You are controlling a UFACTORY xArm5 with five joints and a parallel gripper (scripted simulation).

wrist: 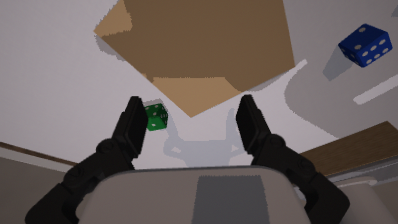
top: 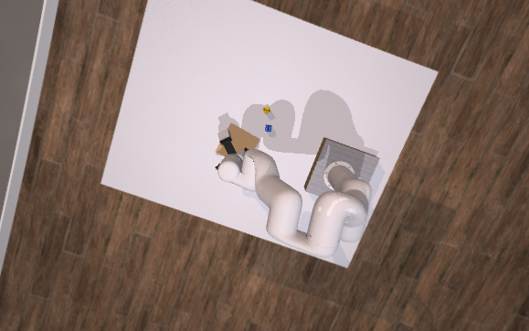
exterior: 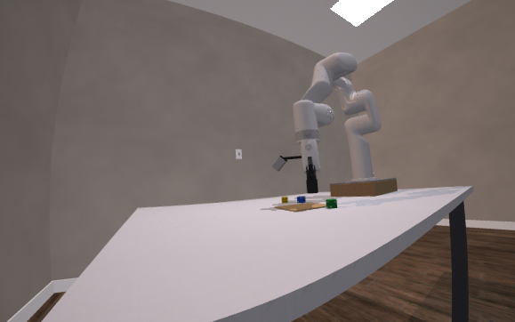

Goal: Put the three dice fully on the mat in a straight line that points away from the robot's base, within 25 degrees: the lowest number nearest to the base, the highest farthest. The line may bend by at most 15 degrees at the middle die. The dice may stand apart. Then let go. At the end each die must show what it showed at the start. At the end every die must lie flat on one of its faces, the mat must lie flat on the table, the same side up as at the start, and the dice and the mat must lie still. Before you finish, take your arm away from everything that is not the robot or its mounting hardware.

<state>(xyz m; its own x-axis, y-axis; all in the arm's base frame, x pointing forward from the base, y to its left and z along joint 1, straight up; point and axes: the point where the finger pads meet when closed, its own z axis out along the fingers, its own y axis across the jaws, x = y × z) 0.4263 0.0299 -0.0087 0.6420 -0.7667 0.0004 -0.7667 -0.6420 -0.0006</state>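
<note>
Right now my hand is 70 mm to the right of the green die and 40 mm above it. The rest, counted from my hand: tan mat 10 mm ahead, 40 mm to the right, 50 mm below; blue die 100 mm behind, 140 mm to the right, 40 mm below; yellow die 70 mm behind, 210 mm to the right, 40 mm below.
</note>
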